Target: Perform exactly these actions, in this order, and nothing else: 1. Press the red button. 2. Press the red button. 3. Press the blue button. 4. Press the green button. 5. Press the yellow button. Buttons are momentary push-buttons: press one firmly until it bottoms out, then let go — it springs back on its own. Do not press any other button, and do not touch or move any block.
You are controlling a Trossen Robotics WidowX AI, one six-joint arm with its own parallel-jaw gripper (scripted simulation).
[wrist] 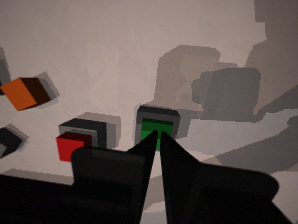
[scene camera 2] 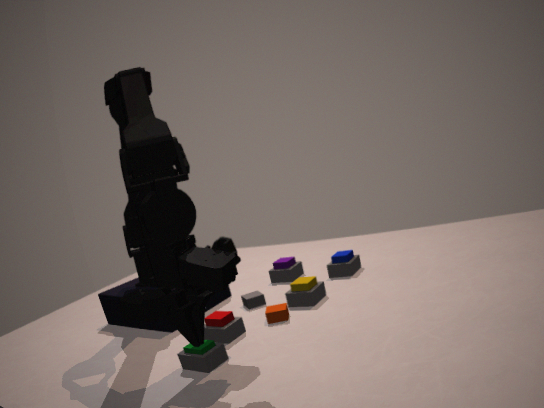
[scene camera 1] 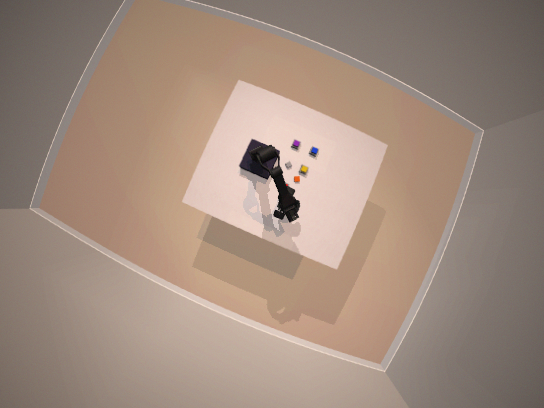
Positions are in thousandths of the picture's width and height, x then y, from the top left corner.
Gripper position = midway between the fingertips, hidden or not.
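Note:
My gripper (scene camera 2: 365, 847) is visible; the wrist view shows the gripper (wrist: 532, 600) too.

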